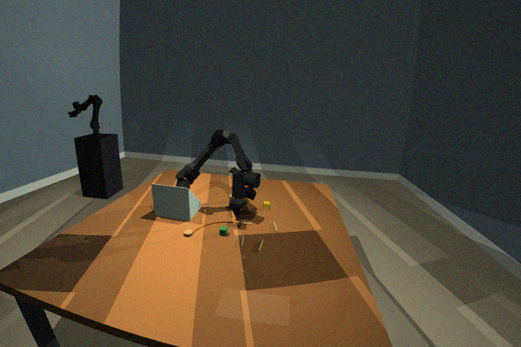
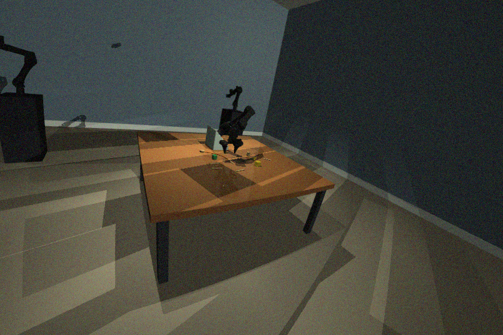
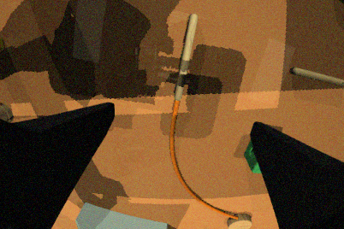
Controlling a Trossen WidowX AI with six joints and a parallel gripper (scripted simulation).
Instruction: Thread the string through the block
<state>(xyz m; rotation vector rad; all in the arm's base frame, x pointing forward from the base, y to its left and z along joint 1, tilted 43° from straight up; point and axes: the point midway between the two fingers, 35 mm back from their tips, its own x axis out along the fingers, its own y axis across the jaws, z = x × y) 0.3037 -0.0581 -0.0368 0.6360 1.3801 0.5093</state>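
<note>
Right now my gripper tip is 1 cm short of the thin pale stick and 6 cm above it. The rest, counted from my gripper tip: yellow cube: 15 cm ahead, 17 cm to the left, 4 cm below; then round wooden button: 22 cm behind, 12 cm to the right, 5 cm below; then green block: 6 cm behind, 9 cm to the right, 5 cm below.
</note>
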